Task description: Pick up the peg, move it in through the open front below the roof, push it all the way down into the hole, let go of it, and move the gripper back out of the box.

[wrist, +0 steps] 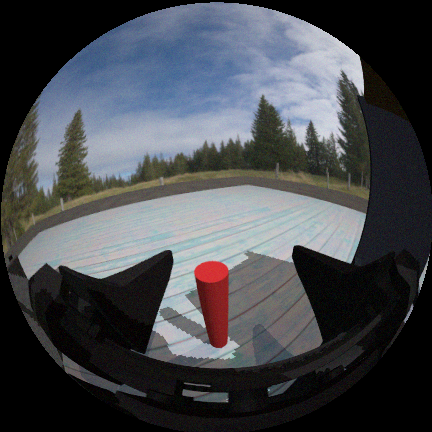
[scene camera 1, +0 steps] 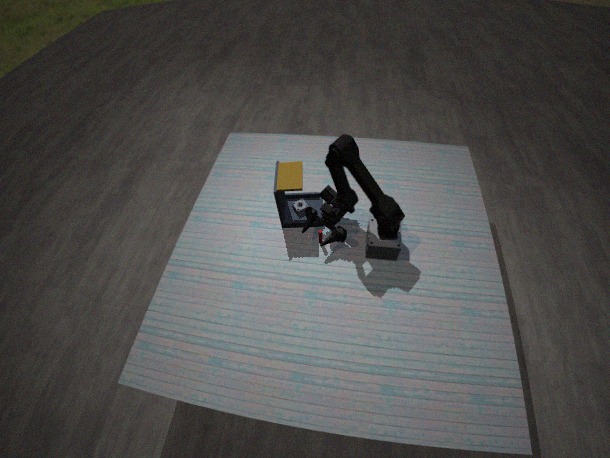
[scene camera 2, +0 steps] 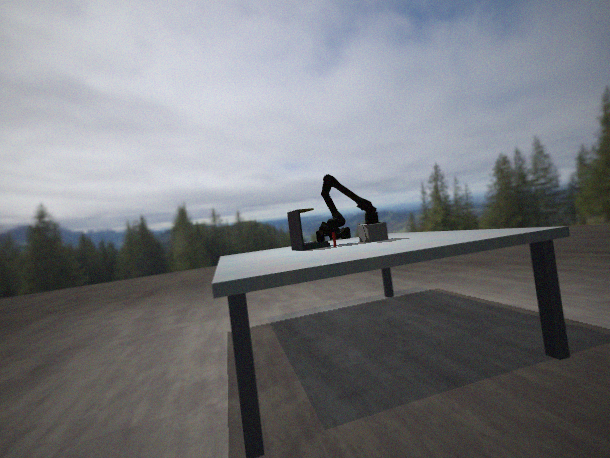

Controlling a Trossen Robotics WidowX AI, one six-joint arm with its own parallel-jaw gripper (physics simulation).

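Pixels of known places: gripper, fingertip midpoint: (wrist: pixel 234 255) (scene camera 1: pixel 311 239) (scene camera 2: pixel 330 236); arm's base, link origin: (scene camera 1: pixel 387 231) (scene camera 2: pixel 372 223).
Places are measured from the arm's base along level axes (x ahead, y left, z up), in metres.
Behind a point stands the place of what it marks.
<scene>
The red peg (scene camera 1: pixel 320 237) {x 0.245, y -0.008, z -0.052 m} (scene camera 2: pixel 334 240) {x 0.247, y -0.010, z -0.064 m} (wrist: pixel 215 305) {x 0.241, y -0.020, z -0.034 m} stands upright on the table beside the box. My gripper (scene camera 1: pixel 312 238) {x 0.279, y 0.008, z -0.038 m} (wrist: pixel 234 255) {x 0.279, y 0.008, z -0.038 m} is open and low over the table. In the wrist view the peg shows between the two spread fingers, nearer the left one, with a gap on each side. The dark box (scene camera 1: pixel 280 210) {x 0.396, y -0.086, z 0.017 m} (scene camera 2: pixel 295 231) {x 0.408, y -0.151, z 0.009 m} (wrist: pixel 400 190) {x 0.397, y -0.132, z 0.025 m} has a yellow roof (scene camera 1: pixel 289 176) {x 0.355, y -0.158, z 0.125 m} over part of it. A light block with a hole (scene camera 1: pixel 300 204) {x 0.331, y -0.181, z -0.066 m} sits on the box's floor. The arm hides part of the box's near side in scene camera 1.
The arm's grey base (scene camera 1: pixel 383 248) {x 0.019, y 0.061, z -0.015 m} (scene camera 2: pixel 372 232) {x 0.049, y 0.058, z -0.048 m} stands on the table (scene camera 1: pixel 280 325) {x 0.376, y 0.317, z -0.098 m} (scene camera 2: pixel 400 252) {x 0.341, y 0.609, z -0.098 m}, to the right of the box in both scene views. The box's tall dark wall rises close beyond the right finger in the wrist view.
</scene>
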